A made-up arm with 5 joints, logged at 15 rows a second.
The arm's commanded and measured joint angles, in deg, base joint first. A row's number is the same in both.
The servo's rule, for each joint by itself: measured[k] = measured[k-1] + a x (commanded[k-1-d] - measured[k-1]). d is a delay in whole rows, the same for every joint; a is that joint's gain. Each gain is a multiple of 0.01, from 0.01 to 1. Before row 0 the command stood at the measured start. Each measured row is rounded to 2 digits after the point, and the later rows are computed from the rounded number. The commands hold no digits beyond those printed.
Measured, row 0:
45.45, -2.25, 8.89, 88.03, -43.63
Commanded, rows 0 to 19:
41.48, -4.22, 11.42, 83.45, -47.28
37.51, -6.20, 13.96, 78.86, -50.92
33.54, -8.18, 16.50, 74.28, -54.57
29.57, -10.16, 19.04, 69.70, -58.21
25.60, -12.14, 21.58, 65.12, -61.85
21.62, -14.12, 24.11, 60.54, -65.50
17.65, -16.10, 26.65, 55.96, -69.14
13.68, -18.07, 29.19, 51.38, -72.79
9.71, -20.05, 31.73, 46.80, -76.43
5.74, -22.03, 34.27, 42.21, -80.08
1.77, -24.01, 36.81, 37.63, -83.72
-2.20, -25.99, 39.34, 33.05, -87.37
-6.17, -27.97, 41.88, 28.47, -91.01
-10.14, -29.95, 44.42, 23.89, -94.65
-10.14, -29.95, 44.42, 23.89, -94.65
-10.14, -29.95, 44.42, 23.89, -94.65
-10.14, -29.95, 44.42, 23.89, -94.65
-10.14, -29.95, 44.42, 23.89, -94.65
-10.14, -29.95, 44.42, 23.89, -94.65
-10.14, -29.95, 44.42, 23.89, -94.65
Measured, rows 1 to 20:
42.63, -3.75, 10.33, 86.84, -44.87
38.99, -5.61, 12.40, 84.77, -46.93
35.12, -7.56, 14.74, 82.04, -49.53
31.18, -9.54, 17.19, 78.83, -52.48
27.22, -11.52, 19.69, 75.27, -55.67
23.24, -13.50, 22.21, 71.44, -59.01
19.27, -15.48, 24.74, 67.42, -62.45
15.30, -17.45, 27.28, 63.25, -65.97
11.33, -19.43, 29.82, 58.97, -69.53
7.36, -21.41, 32.36, 54.61, -73.12
3.39, -23.39, 34.90, 50.20, -76.72
-0.58, -25.37, 37.43, 45.74, -80.34
-4.55, -27.35, 39.97, 41.25, -83.97
-8.52, -29.33, 42.51, 36.74, -87.60
-9.67, -29.80, 43.60, 33.40, -90.00
-10.00, -29.91, 44.07, 30.93, -91.58
-10.10, -29.94, 44.27, 29.10, -92.62
-10.13, -29.95, 44.36, 27.75, -93.31
-10.14, -29.95, 44.39, 26.75, -93.77
-10.14, -29.95, 44.41, 26.01, -94.07
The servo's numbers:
d 0
a 0.71 0.76 0.57 0.26 0.34

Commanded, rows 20 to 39:
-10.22, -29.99, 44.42, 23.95, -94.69
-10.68, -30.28, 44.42, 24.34, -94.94
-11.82, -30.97, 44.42, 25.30, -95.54
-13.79, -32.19, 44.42, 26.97, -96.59
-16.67, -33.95, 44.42, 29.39, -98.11
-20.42, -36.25, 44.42, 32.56, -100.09
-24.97, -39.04, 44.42, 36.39, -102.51
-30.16, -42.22, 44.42, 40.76, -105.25
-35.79, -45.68, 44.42, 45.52, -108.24
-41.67, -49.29, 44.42, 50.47, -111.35
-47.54, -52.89, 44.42, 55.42, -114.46
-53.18, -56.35, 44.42, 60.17, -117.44
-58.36, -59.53, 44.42, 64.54, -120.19
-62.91, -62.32, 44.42, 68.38, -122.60
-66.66, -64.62, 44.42, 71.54, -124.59
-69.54, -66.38, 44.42, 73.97, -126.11
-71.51, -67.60, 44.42, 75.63, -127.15
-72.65, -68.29, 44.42, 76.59, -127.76
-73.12, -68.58, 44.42, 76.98, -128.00
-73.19, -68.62, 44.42, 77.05, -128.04
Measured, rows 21 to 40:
-10.20, -29.98, 44.42, 25.47, -94.28
-10.54, -30.21, 44.42, 25.18, -94.50
-11.45, -30.79, 44.42, 25.21, -94.85
-13.11, -31.85, 44.42, 25.67, -95.44
-15.64, -33.45, 44.42, 26.64, -96.35
-19.03, -35.58, 44.42, 28.18, -97.62
-23.25, -38.21, 44.42, 30.31, -99.28
-28.16, -41.26, 44.42, 33.03, -101.31
-33.58, -44.62, 44.42, 36.28, -103.67
-39.32, -48.17, 44.42, 39.97, -106.28
-45.16, -51.76, 44.42, 43.99, -109.06
-50.85, -55.25, 44.42, 48.20, -111.91
-56.18, -58.50, 44.42, 52.45, -114.73
-60.96, -61.40, 44.42, 56.59, -117.41
-65.01, -63.85, 44.42, 60.48, -119.85
-68.23, -65.77, 44.42, 63.99, -121.98
-70.56, -67.16, 44.42, 67.02, -123.74
-72.04, -68.02, 44.42, 69.51, -125.11
-72.81, -68.45, 44.42, 71.45, -126.09
-73.08, -68.58, 44.42, 72.91, -126.75

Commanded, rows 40 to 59:
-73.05, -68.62, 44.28, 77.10, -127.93
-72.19, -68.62, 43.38, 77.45, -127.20
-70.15, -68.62, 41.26, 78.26, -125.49
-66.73, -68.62, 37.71, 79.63, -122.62
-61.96, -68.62, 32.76, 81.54, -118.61
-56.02, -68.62, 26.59, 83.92, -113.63
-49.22, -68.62, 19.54, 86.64, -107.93
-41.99, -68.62, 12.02, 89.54, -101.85
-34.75, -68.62, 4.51, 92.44, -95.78
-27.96, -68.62, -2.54, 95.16, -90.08
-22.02, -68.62, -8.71, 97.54, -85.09
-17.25, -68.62, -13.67, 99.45, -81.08
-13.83, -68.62, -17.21, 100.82, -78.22
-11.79, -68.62, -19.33, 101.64, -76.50
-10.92, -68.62, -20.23, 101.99, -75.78
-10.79, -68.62, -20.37, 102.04, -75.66
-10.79, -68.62, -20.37, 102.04, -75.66
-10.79, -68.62, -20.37, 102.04, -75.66
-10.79, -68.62, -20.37, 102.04, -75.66
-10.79, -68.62, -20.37, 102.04, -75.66
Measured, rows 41 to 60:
-73.06, -68.61, 44.34, 74.00, -127.15
-72.44, -68.62, 43.79, 74.90, -127.17
-70.81, -68.62, 42.35, 75.77, -126.60
-67.91, -68.62, 39.71, 76.77, -125.25
-63.69, -68.62, 35.75, 78.01, -122.99
-58.24, -68.62, 30.53, 79.55, -119.81
-51.84, -68.62, 24.27, 81.39, -115.77
-44.85, -68.62, 17.29, 83.51, -111.04
-37.68, -68.62, 10.01, 85.83, -105.85
-30.78, -68.62, 2.86, 88.26, -100.49
-24.56, -68.62, -3.73, 90.67, -95.25
-19.37, -68.62, -9.40, 92.95, -90.43
-15.44, -68.62, -13.85, 95.00, -86.28
-12.85, -68.62, -16.97, 96.73, -82.95
-11.48, -68.62, -18.83, 98.10, -80.51
-10.99, -68.62, -19.71, 99.12, -78.86
-10.85, -68.62, -20.09, 99.88, -77.77
-10.81, -68.62, -20.25, 100.44, -77.05
-10.80, -68.62, -20.32, 100.86, -76.58
-10.79, -68.62, -20.35, 101.17, -76.27

